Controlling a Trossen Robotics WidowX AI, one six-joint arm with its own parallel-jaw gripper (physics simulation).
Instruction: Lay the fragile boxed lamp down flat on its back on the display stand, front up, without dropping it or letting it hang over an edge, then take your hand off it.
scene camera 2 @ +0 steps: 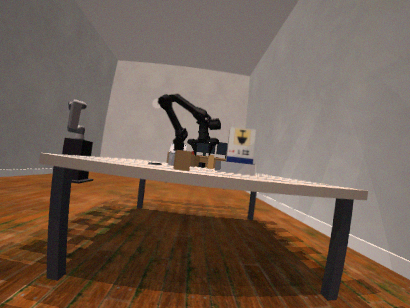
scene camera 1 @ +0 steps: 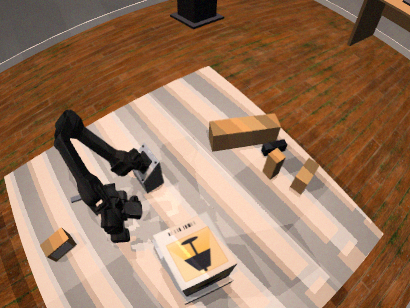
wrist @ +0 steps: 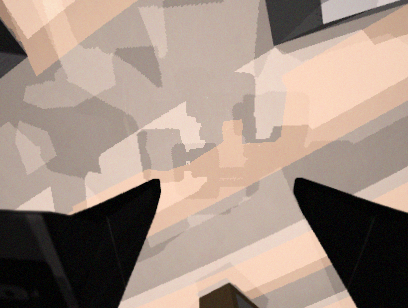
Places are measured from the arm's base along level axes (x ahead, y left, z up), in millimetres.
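Pixels of known places: gripper, fingertip midpoint: [scene camera 2: 202, 155] [scene camera 1: 124, 226] [wrist: 226, 185]; arm's base, origin of the base link: [scene camera 2: 178, 148] [scene camera 1: 143, 162].
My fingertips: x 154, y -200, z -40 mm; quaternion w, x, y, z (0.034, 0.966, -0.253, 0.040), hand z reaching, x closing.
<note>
Ahead of a thing's pixels: the offset from my fingertips to its top centre.
The boxed lamp {dx +264, dy +115, dz +212 mm} [scene camera 1: 200, 257] [scene camera 2: 241, 145] is white with a yellow lamp picture and stands upright, its printed front facing the second scene camera. It appears to be on the low pale display stand [scene camera 2: 246, 169], largely hidden beneath it. My gripper [scene camera 1: 131, 221] [scene camera 2: 179, 146] [wrist: 226, 185] is open and empty. It points down above the striped table, apart from the box, on the side towards the left block in the first scene view. At the wrist view's top right a dark face with a pale part is cut off; I cannot tell whether it is box or stand.
A wooden block {dx -114, dy -276, dz -6 mm} [scene camera 1: 59, 245] [wrist: 227, 296] lies near the left table edge. A long block {dx -52, dy +643, dz +24 mm} [scene camera 1: 245, 132], a small black object {dx +79, dy +709, dz -36 mm} [scene camera 1: 274, 147] and two small blocks {dx +148, dy +615, dz +44 mm} [scene camera 1: 273, 164] {dx +273, dy +694, dz +4 mm} [scene camera 1: 304, 177] are at the far side. My arm's base [scene camera 1: 150, 172] is beside the gripper's area.
</note>
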